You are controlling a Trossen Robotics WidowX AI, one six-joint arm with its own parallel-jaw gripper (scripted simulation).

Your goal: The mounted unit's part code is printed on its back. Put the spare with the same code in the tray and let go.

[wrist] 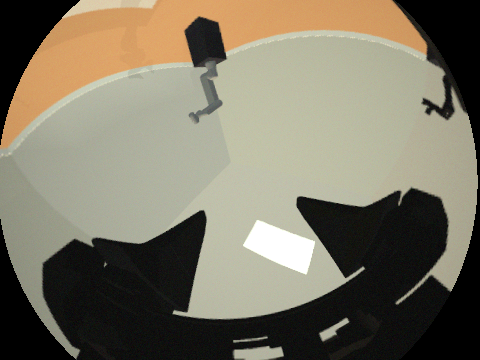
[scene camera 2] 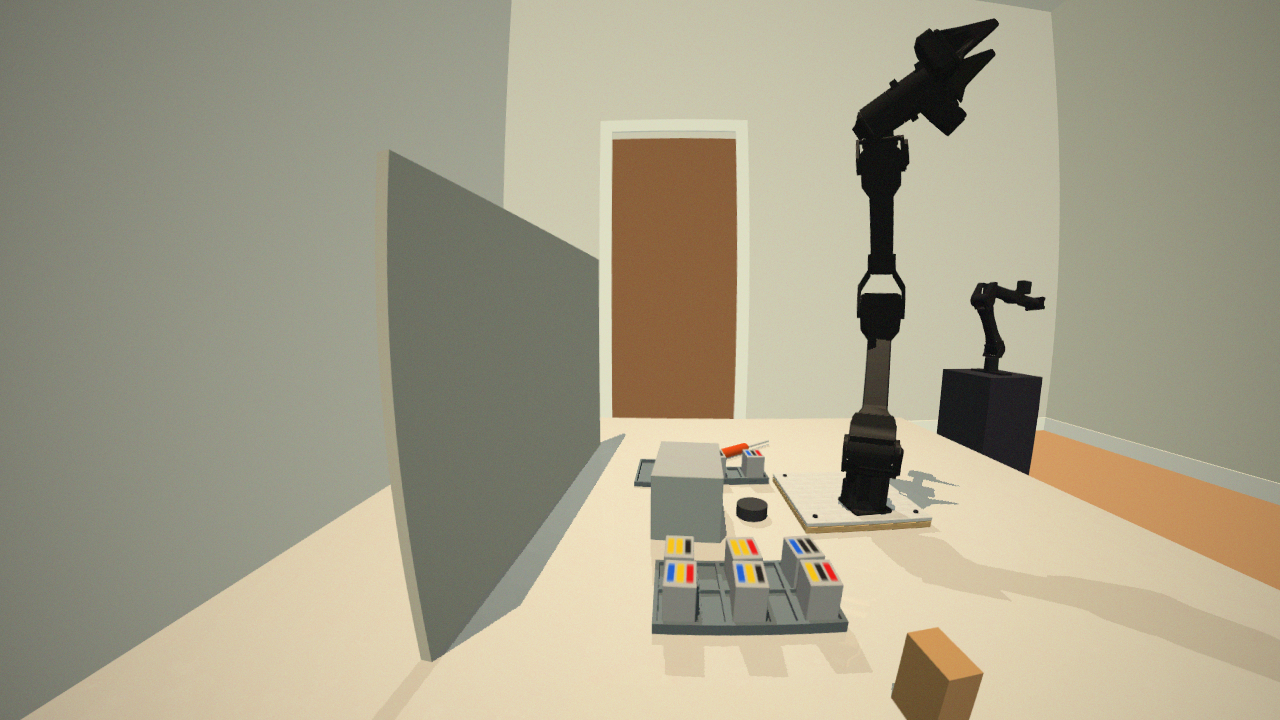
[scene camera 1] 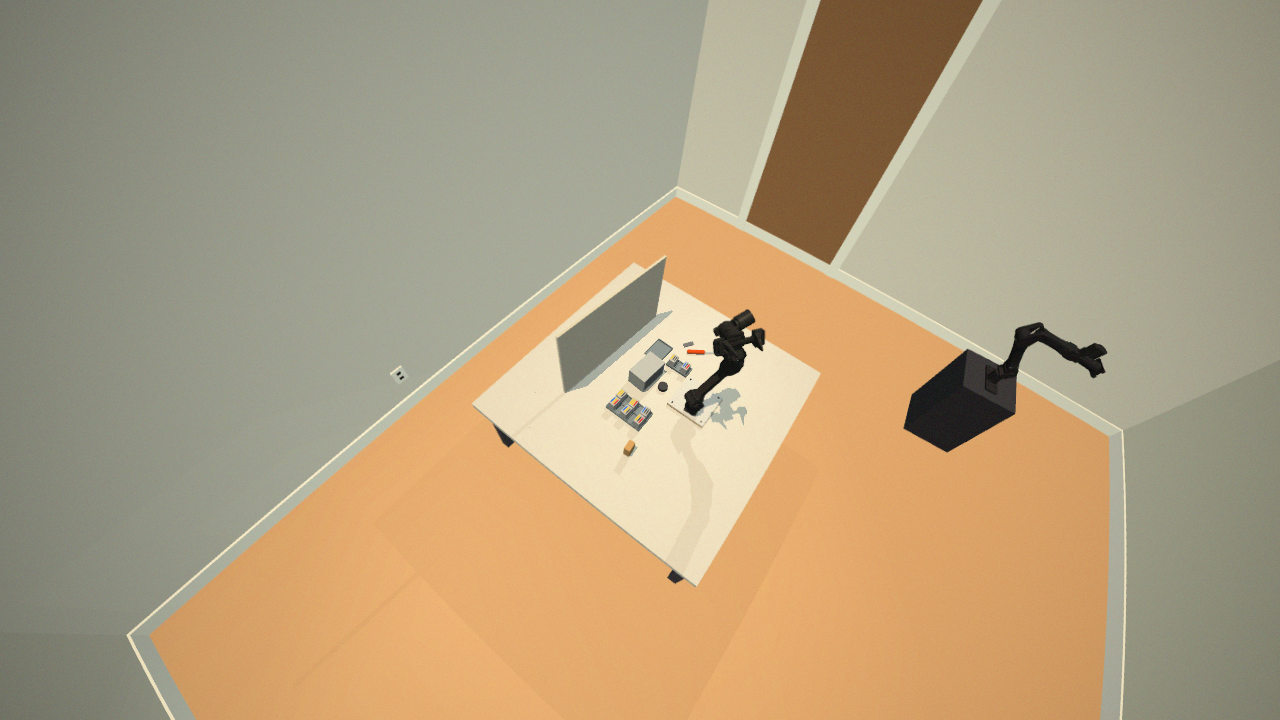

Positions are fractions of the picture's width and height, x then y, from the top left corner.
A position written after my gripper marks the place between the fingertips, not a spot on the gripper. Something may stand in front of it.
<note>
My gripper (scene camera 2: 0.78,0.05) is open, with nothing in its grasp. Further things: a mounted unit (scene camera 2: 0.54,0.67) and a tall grey panel (scene camera 2: 0.38,0.45).
My gripper also shows in the wrist view (wrist: 0.53,0.58). The mounted unit also shows in scene camera 1 (scene camera 1: 0.51,0.51). The tall grey panel is seen too in scene camera 1 (scene camera 1: 0.46,0.48).
</note>
